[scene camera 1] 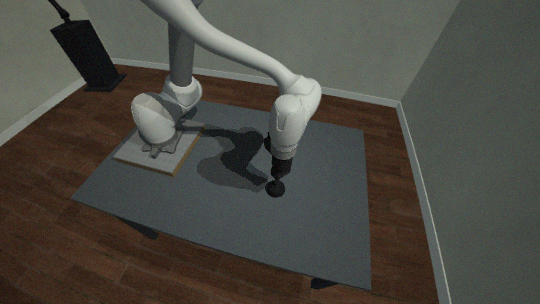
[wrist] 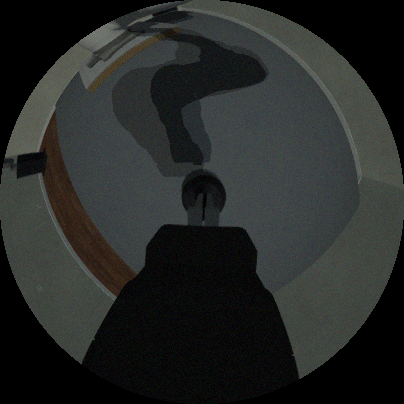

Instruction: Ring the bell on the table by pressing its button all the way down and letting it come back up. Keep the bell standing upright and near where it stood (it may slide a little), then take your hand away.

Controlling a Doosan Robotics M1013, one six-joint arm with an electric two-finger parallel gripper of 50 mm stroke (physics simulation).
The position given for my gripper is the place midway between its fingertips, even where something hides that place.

In view: my gripper (wrist: 204, 201) and a bell (wrist: 201, 183).
